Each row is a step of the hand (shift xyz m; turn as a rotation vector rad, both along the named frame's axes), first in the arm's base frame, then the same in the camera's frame.
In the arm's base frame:
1: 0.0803 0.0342 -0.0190 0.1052 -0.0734 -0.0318
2: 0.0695 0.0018 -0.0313 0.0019 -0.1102 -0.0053
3: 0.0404 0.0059 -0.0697 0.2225 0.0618 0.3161
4: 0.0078 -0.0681 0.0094 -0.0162 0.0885 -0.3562
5: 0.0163 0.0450 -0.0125 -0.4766 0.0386 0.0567
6: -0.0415 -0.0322 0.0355 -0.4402 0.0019 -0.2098
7: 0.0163 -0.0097 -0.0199 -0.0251 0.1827 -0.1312
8: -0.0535 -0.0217 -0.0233 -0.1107 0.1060 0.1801
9: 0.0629 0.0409 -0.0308 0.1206 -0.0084 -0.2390
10: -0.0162 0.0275 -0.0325 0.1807 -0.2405 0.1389
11: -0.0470 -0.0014 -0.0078 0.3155 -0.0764 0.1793
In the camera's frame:
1: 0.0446 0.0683 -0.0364 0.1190 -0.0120 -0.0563
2: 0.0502 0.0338 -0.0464 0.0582 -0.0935 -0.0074
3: 0.0161 0.0183 -0.0770 0.2161 0.2005 0.2576
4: 0.0440 -0.0530 0.0063 -0.1323 0.0290 -0.3415
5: -0.0126 0.0454 -0.0152 -0.4029 -0.2055 0.1651
6: -0.0102 -0.0449 0.0436 -0.4079 -0.2466 -0.1032
7: 0.0145 -0.0020 -0.0233 -0.1432 0.1287 -0.1190
8: -0.0376 -0.0484 -0.0108 -0.1104 0.0527 0.2024
9: 0.0243 0.0638 -0.0437 0.0555 0.0292 -0.2604
10: -0.0344 0.0116 -0.0275 0.3037 -0.0973 0.0899
11: -0.0397 -0.0261 0.0032 0.3375 0.1159 0.1009

